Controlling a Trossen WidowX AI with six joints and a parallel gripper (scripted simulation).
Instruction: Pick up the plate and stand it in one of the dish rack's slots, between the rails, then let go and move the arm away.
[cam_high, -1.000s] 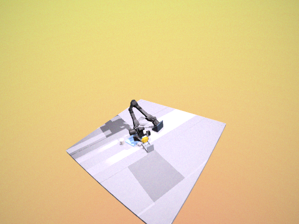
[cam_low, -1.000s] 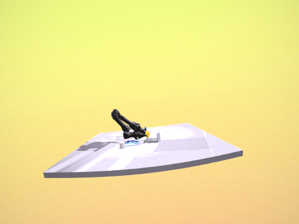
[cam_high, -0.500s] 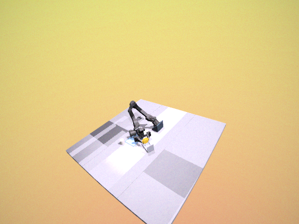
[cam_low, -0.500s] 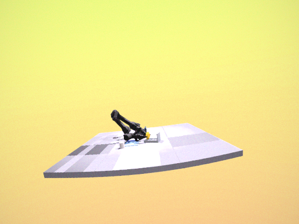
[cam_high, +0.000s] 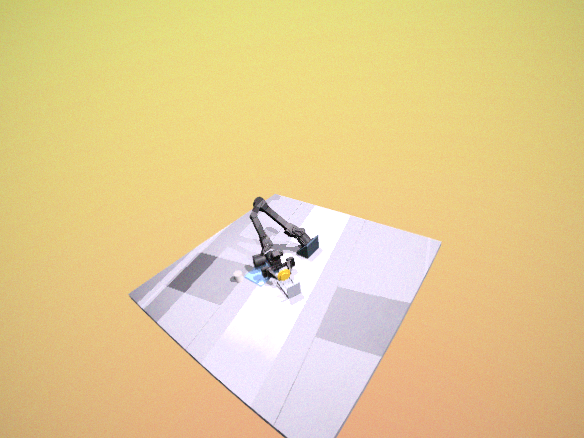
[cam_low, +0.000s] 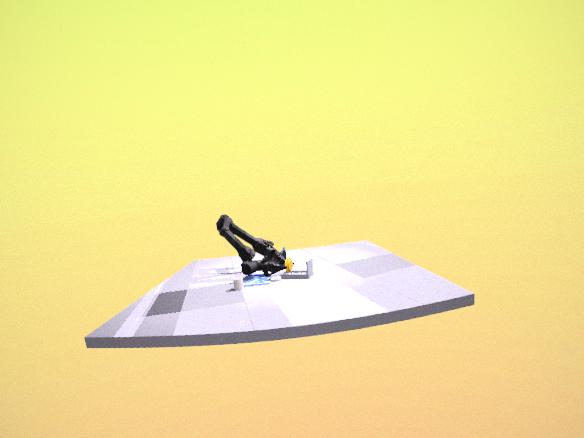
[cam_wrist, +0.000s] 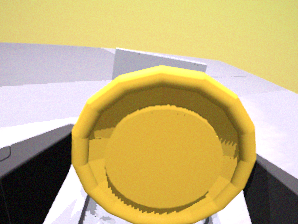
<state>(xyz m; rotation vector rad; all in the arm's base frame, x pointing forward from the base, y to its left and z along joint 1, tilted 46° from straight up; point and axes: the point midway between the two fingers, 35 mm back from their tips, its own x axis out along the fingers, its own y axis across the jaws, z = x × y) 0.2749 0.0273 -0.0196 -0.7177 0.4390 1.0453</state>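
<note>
Right now my gripper tip is 10 mm to the left of the yellow plate. From my gripper tip the other things lie so: grey dish rack 30 mm to the left, 30 mm below, 10 mm ahead; blue mat 170 mm to the right, 50 mm below, 10 mm ahead; small white cup 240 mm to the right, 110 mm ahead, 30 mm below.
</note>
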